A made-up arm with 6 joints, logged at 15 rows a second.
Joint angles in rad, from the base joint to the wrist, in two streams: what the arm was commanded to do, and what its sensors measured. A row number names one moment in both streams.
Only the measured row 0 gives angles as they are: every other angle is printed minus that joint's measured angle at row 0.
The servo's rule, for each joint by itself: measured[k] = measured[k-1] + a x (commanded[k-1-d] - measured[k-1]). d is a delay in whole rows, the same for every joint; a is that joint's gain. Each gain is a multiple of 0.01, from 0.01 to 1. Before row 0 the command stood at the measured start. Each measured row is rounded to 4 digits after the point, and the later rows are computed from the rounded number. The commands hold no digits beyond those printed.
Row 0, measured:
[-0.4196, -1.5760, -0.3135, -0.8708, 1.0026, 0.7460]
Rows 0 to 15, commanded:
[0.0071, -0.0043, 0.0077, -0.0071, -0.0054, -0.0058]
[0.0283, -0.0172, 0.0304, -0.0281, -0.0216, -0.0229]
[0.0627, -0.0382, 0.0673, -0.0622, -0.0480, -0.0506]
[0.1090, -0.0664, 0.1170, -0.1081, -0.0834, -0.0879]
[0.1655, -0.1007, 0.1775, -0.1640, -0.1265, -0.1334]
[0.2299, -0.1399, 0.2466, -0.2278, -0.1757, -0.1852]
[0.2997, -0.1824, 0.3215, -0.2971, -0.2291, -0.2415]
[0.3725, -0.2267, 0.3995, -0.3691, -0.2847, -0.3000]
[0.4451, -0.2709, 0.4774, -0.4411, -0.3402, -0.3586]
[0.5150, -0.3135, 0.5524, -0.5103, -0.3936, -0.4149]
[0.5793, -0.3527, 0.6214, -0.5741, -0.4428, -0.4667]
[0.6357, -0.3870, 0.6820, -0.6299, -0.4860, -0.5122]
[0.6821, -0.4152, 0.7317, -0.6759, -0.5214, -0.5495]
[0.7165, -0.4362, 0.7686, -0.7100, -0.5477, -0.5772]
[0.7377, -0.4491, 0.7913, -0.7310, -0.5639, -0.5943]
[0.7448, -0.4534, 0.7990, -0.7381, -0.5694, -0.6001]
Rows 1 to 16, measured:
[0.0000, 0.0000, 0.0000, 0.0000, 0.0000, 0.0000]
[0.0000, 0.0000, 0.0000, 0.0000, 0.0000, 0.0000]
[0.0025, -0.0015, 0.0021, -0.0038, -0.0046, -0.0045]
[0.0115, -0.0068, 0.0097, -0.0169, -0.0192, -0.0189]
[0.0294, -0.0175, 0.0253, -0.0414, -0.0440, -0.0436]
[0.0573, -0.0341, 0.0501, -0.0774, -0.0779, -0.0782]
[0.0952, -0.0567, 0.0845, -0.1242, -0.1197, -0.1213]
[0.1423, -0.0850, 0.1283, -0.1801, -0.1679, -0.1711]
[0.1974, -0.1181, 0.1805, -0.2433, -0.2205, -0.2260]
[0.2587, -0.1550, 0.2396, -0.3112, -0.2757, -0.2837]
[0.3239, -0.1944, 0.3038, -0.3813, -0.3312, -0.3421]
[0.3908, -0.2349, 0.3709, -0.4510, -0.3849, -0.3989]
[0.4568, -0.2750, 0.4385, -0.5175, -0.4347, -0.4518]
[0.5194, -0.3131, 0.5042, -0.5782, -0.4788, -0.4989]
[0.5763, -0.3478, 0.5656, -0.6310, -0.5154, -0.5384]
[0.6254, -0.3779, 0.6204, -0.6737, -0.5432, -0.5687]
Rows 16 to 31, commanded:
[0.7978, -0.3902, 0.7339, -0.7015, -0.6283, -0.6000]
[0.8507, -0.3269, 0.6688, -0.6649, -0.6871, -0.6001]
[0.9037, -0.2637, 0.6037, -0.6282, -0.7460, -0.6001]
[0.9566, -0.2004, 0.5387, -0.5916, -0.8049, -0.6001]
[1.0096, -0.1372, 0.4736, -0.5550, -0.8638, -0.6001]
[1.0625, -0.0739, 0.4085, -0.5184, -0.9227, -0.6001]
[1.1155, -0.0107, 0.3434, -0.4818, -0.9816, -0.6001]
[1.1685, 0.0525, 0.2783, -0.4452, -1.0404, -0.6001]
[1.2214, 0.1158, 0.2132, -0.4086, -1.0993, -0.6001]
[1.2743, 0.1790, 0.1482, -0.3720, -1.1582, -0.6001]
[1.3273, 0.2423, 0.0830, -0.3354, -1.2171, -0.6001]
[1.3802, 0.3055, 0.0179, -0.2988, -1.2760, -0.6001]
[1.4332, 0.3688, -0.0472, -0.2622, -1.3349, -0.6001]
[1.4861, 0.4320, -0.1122, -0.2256, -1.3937, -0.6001]
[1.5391, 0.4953, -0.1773, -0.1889, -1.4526, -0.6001]
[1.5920, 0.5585, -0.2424, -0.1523, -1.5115, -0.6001]
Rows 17 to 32, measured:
[0.6647, -0.4021, 0.6665, -0.7046, -0.5610, -0.5887]
[0.6927, -0.4195, 0.7023, -0.7227, -0.5682, -0.5976]
[0.7295, -0.4095, 0.7108, -0.7113, -0.6199, -0.5995]
[0.7719, -0.3814, 0.6995, -0.6862, -0.6777, -0.6000]
[0.8180, -0.3414, 0.6736, -0.6549, -0.7364, -0.6001]
[0.8665, -0.2935, 0.6372, -0.6207, -0.7953, -0.6001]
[0.9166, -0.2404, 0.5930, -0.5852, -0.8542, -0.6001]
[0.9677, -0.1838, 0.5432, -0.5491, -0.9131, -0.6001]
[1.0194, -0.1249, 0.4893, -0.5128, -0.9720, -0.6001]
[1.0716, -0.0646, 0.4323, -0.4763, -1.0308, -0.6001]
[1.1240, -0.0033, 0.3731, -0.4397, -1.0897, -0.6001]
[1.1766, 0.0587, 0.3124, -0.4031, -1.1486, -0.6001]
[1.2293, 0.1211, 0.2505, -0.3665, -1.2075, -0.6001]
[1.2821, 0.1838, 0.1877, -0.3299, -1.2664, -0.6001]
[1.3350, 0.2467, 0.1243, -0.2933, -1.3253, -0.6001]
[1.3879, 0.3097, 0.0604, -0.2567, -1.3841, -0.6001]

